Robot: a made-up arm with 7 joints. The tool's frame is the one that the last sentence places.
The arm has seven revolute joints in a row. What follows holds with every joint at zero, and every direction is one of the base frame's.
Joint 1 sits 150 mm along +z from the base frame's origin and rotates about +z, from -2.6 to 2.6 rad.
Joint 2 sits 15 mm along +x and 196 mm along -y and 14 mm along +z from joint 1 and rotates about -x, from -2.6 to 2.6 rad.
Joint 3 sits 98 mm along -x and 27 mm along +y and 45 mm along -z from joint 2 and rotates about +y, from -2.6 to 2.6 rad.
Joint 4 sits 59 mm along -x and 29 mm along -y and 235 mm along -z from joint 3 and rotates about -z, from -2.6 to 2.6 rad.
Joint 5 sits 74 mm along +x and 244 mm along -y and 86 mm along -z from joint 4 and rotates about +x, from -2.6 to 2.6 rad.
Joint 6 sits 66 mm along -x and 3 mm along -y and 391 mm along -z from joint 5 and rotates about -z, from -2.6 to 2.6 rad.
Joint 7 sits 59 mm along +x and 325 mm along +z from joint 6 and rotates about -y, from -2.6 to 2.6 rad.
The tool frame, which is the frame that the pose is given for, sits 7 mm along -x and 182 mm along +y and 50 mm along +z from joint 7; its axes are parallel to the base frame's.
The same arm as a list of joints. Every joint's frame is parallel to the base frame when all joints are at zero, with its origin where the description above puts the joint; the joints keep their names.
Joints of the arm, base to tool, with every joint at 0 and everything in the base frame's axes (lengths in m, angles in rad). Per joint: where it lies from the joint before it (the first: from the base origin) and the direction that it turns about. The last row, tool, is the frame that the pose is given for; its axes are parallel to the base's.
joint 1: axis 0 0 1 xyz 0.0000 0.0000 0.1500
joint 2: axis -1 0 0 xyz 0.0150 -0.1960 0.0140
joint 3: axis 0 1 0 xyz -0.0980 0.0270 -0.0450
joint 4: axis 0 0 -1 xyz -0.0590 -0.0290 -0.2350
joint 5: axis 1 0 0 xyz 0.0740 -0.2440 -0.0860
joint 6: axis 0 0 -1 xyz -0.0660 -0.0030 -0.3910
joint 7: axis 0 -1 0 xyz 0.0590 0.0000 0.3250
tool: xyz -0.0070 0.1820 0.0500
Joint limits (rad, base to tool): -2.6000..2.6000 -2.6000..2.6000 -2.6000..2.6000 -2.6000..2.6000 -2.6000..2.6000 -2.6000..2.6000 -2.6000..2.6000

